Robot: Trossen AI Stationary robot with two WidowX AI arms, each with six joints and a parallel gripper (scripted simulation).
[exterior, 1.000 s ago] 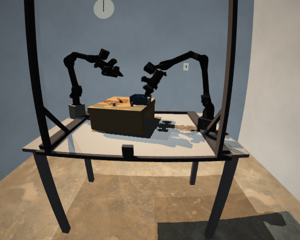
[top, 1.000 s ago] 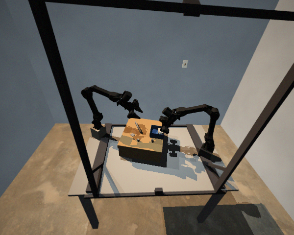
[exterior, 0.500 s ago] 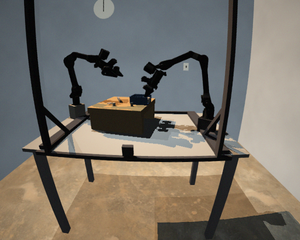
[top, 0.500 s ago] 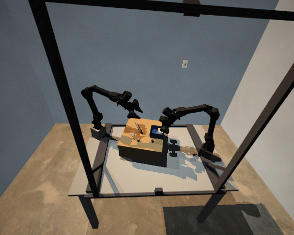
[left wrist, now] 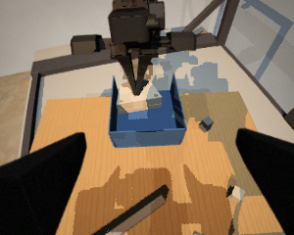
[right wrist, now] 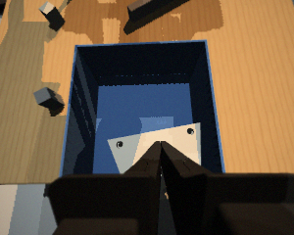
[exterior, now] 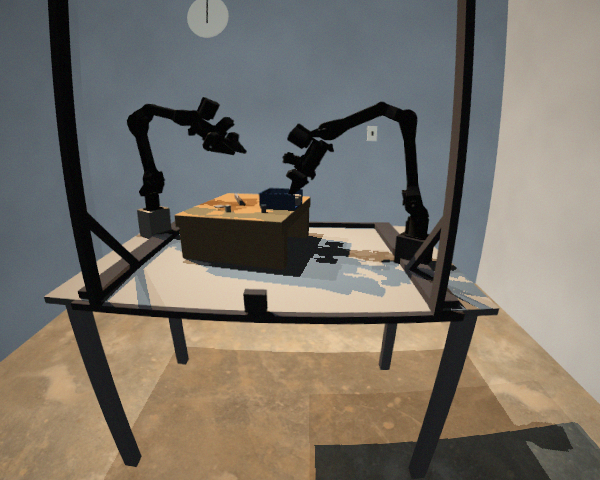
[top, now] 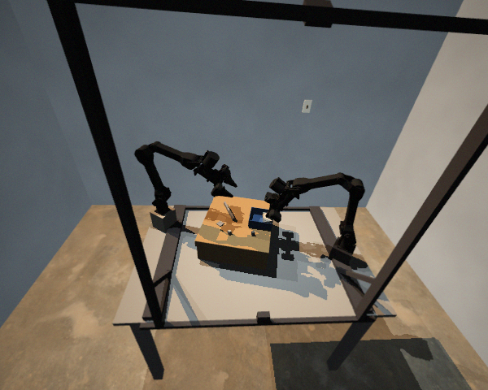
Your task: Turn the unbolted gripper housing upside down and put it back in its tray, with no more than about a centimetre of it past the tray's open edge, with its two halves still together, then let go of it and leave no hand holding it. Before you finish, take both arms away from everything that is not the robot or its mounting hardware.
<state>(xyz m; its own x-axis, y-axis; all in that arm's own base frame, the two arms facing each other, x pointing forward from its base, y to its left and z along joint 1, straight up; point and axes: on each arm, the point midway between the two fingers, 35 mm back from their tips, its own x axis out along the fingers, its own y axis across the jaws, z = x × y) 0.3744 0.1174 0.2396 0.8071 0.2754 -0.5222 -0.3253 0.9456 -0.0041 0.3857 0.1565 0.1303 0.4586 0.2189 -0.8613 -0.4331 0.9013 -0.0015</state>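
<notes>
The gripper housing half lies 5 cm below my right hand and 1 cm to the left of it. Round my right hand: white gripper housing 4 cm below, 1 cm to the left; grey rod 23 cm to the left, 6 cm below, 3 cm ahead; wooden block 16 cm to the left, 12 cm below, 2 cm behind.
</notes>
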